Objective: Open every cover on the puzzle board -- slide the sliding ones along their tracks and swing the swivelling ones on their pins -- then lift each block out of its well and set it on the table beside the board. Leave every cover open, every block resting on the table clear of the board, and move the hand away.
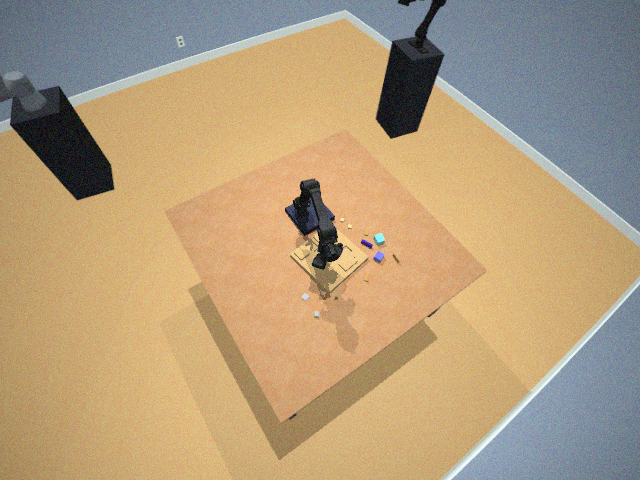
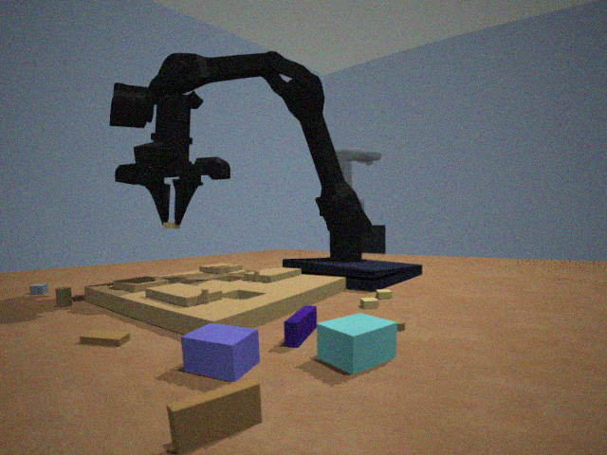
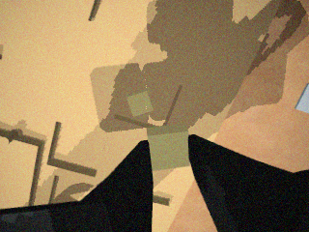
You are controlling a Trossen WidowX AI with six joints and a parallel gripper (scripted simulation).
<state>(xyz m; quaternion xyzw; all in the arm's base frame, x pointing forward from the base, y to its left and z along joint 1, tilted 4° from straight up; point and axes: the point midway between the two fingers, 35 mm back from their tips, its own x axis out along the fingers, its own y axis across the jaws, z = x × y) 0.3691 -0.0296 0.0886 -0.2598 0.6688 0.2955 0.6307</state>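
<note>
Right now my gripper tip is 90 mm above the tan puzzle board, 40 mm to the right of it and 40 mm past it. Round my gripper tip: small grey block (220 mm ahead, 130 mm to the right, 110 mm below); dark purple block (280 mm to the left, 100 mm below, 40 mm behind); cyan block (360 mm to the left, 100 mm below, 40 mm behind).
</note>
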